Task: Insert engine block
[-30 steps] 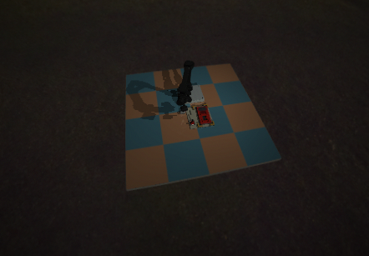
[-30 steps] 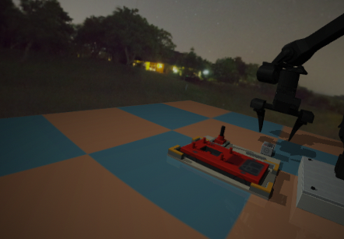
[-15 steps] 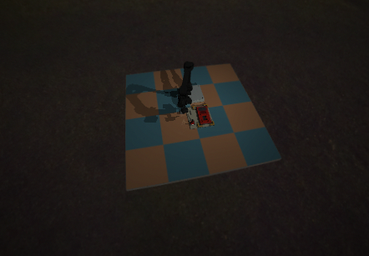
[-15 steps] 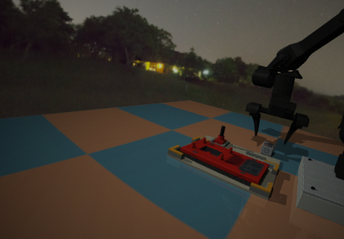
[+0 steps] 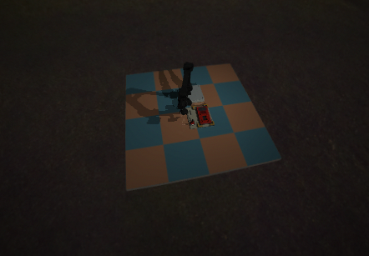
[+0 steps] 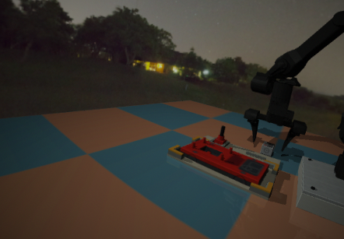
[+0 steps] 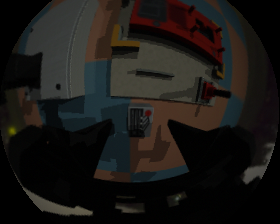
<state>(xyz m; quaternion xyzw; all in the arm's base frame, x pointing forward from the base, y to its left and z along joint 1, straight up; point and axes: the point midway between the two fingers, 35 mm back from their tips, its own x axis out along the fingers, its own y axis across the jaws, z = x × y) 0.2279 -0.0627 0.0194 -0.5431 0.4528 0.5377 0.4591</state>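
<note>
Right now my gripper tip is 130 mm short of the black upright post, 80 mm to the right of it and 10 mm below it. The rest, counted from my gripper tip: dark square block 10 mm below, 10 mm behind.
</note>
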